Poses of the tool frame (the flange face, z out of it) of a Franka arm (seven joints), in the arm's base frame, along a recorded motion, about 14 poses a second.
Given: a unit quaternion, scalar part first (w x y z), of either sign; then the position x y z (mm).
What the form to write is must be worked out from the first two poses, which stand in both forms.
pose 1, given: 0.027 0.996 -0.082 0.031 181 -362 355
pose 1, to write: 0.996 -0.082 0.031 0.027 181 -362 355
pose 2, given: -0.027 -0.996 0.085 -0.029 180 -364 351
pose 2, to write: 0.996 -0.085 0.029 0.027 180 -364 351
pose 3, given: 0.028 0.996 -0.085 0.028 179 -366 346
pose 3, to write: 0.996 -0.085 0.028 0.028 179 -366 346
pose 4, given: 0.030 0.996 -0.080 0.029 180 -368 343
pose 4, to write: 0.996 -0.080 0.029 0.030 180 -368 343
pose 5, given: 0.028 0.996 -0.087 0.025 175 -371 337
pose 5, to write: 0.996 -0.087 0.025 0.028 175 -371 337
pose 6, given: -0.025 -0.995 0.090 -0.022 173 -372 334
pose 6, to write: 0.995 -0.090 0.022 0.025 173 -372 334
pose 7, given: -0.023 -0.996 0.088 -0.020 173 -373 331
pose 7, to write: 0.996 -0.088 0.020 0.023 173 -373 331
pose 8, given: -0.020 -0.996 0.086 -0.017 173 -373 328
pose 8, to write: 0.996 -0.086 0.017 0.020 173 -373 328
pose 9, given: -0.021 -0.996 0.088 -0.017 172 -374 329
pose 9, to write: 0.996 -0.088 0.017 0.021 172 -374 329
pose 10, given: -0.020 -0.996 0.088 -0.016 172 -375 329
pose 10, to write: 0.996 -0.088 0.016 0.020 172 -375 329
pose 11, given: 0.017 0.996 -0.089 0.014 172 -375 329
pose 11, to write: 0.996 -0.089 0.014 0.017 172 -375 329
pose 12, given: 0.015 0.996 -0.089 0.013 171 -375 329
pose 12, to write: 0.996 -0.089 0.013 0.015 171 -375 329
